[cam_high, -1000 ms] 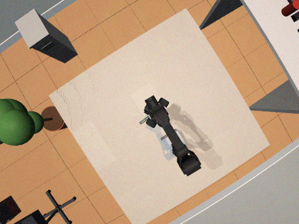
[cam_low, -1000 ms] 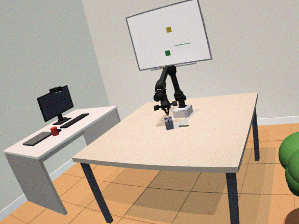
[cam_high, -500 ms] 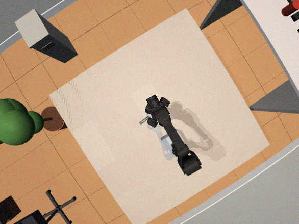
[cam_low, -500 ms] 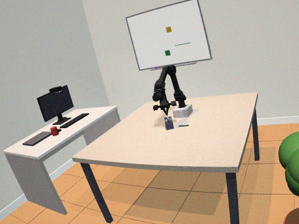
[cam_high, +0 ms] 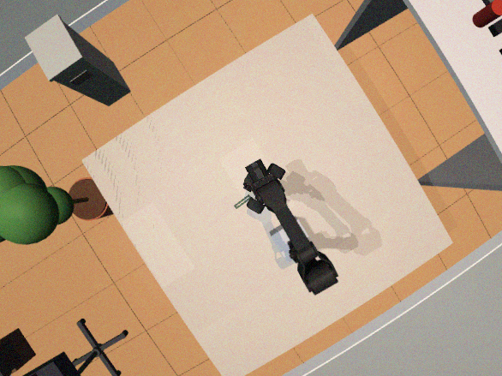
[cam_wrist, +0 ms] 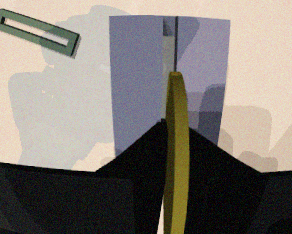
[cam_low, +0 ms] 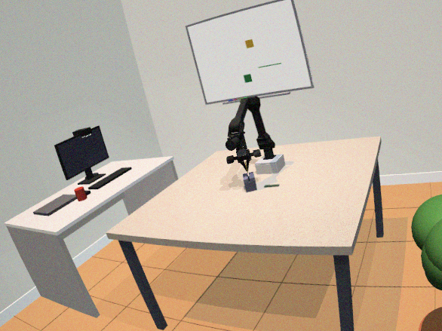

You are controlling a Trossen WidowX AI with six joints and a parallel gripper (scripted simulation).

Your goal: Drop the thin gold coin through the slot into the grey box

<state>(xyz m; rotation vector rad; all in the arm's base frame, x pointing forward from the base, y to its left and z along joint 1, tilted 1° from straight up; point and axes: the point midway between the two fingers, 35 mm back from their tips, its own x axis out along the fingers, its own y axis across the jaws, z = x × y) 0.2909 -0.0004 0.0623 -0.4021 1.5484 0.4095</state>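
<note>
My gripper tip is 20 mm below the thin gold coin.
</note>
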